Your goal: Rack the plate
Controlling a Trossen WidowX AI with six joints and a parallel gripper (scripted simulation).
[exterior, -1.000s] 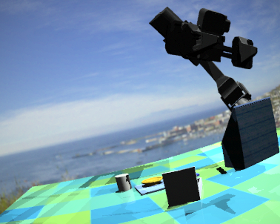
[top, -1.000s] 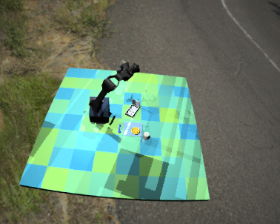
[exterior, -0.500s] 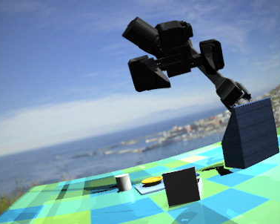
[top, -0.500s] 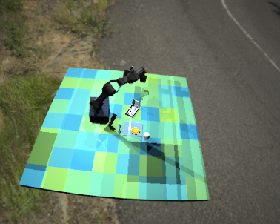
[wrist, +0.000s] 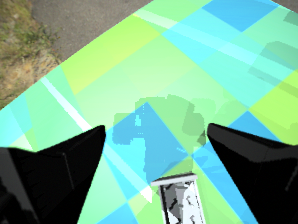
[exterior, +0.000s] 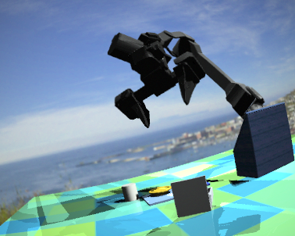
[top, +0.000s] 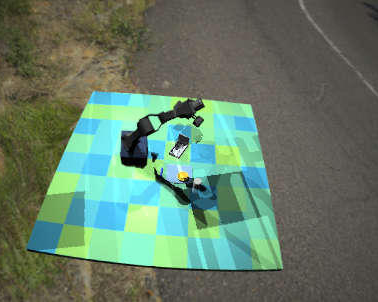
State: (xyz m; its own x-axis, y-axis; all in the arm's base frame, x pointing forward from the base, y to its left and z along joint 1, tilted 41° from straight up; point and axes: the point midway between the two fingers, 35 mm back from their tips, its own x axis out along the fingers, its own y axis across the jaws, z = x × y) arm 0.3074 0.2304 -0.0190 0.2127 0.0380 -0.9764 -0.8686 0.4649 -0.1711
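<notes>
My gripper tip is now 31 cm to the left of the yellow plate and 20 cm above it. From my gripper tip the other things lie so: dish rack 5 cm behind, 10 cm to the right, 19 cm below; then cup 9 cm ahead, 35 cm to the right, 19 cm below.
</notes>
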